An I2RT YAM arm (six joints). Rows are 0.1 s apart.
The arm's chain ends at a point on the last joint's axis. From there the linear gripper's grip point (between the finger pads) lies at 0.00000 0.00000 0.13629 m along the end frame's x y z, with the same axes.
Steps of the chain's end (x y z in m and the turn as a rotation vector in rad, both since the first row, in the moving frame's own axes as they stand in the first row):
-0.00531, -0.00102, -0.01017, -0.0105, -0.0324, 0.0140
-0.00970, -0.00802, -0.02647, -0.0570, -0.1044, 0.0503
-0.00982, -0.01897, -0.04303, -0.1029, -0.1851, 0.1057
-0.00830, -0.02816, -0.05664, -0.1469, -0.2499, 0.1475
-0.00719, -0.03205, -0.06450, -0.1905, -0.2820, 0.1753
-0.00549, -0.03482, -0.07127, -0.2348, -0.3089, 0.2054
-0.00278, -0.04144, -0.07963, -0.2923, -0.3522, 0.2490
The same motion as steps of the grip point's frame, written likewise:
-0.00973, 0.00038, -0.01025, -0.0105, -0.0324, 0.0140
-0.02408, -0.00063, -0.02743, -0.0570, -0.1044, 0.0503
-0.03555, -0.00640, -0.04607, -0.1029, -0.1851, 0.1057
-0.04323, -0.01098, -0.06232, -0.1469, -0.2499, 0.1475
-0.04694, -0.01004, -0.07230, -0.1905, -0.2820, 0.1753
-0.04948, -0.00809, -0.08137, -0.2348, -0.3089, 0.2054
-0.05349, -0.00922, -0.09359, -0.2923, -0.3522, 0.2490

